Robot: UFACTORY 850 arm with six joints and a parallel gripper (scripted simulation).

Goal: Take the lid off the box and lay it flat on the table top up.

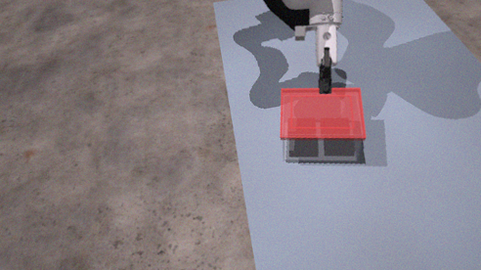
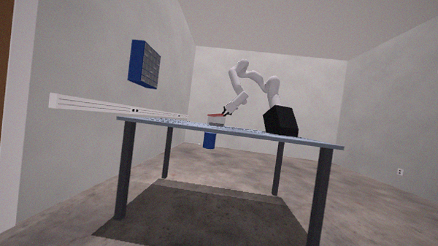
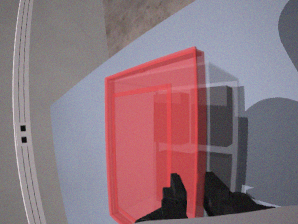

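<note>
My gripper is now 7 cm short of the red translucent lid, 4 cm to the left of it and 2 cm above it. Round my hand: grey box (8 cm below, 7 cm ahead, 4 cm to the right).
</note>
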